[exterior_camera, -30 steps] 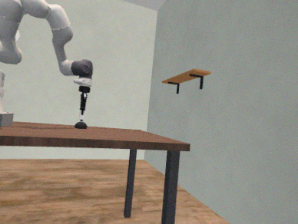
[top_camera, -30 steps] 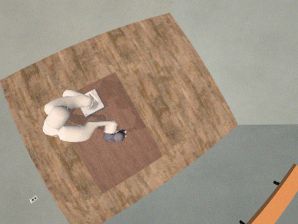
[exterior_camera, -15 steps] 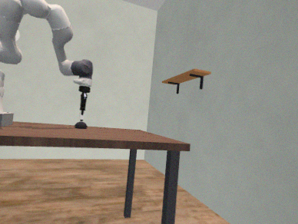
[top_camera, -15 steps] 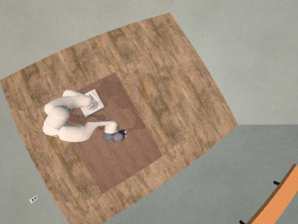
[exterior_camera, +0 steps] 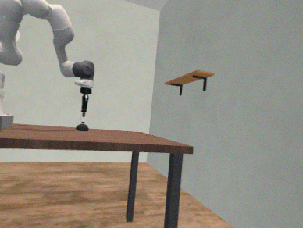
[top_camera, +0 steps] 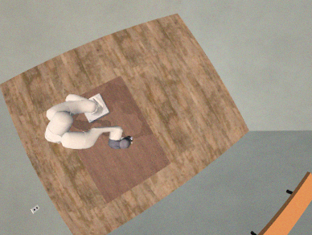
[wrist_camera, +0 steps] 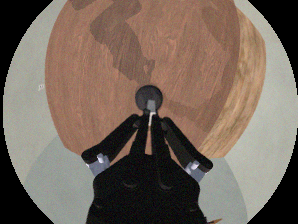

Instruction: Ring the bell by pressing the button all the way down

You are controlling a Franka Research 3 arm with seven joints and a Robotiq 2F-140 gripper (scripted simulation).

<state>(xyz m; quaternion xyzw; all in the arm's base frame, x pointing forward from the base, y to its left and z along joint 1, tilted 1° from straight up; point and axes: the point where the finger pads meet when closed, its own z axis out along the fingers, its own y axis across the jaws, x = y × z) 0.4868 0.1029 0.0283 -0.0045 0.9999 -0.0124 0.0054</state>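
My gripper is now 10 mm to the left of the bell and 60 mm above it.
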